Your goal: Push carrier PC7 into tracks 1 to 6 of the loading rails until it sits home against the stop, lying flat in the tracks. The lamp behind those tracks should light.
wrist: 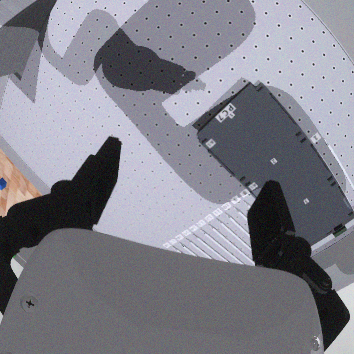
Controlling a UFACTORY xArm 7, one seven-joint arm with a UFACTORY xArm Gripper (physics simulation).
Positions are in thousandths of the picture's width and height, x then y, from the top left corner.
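There's a carrier PC7 (713,383) to be seen here, and along with it you'd see the gripper (538,504).
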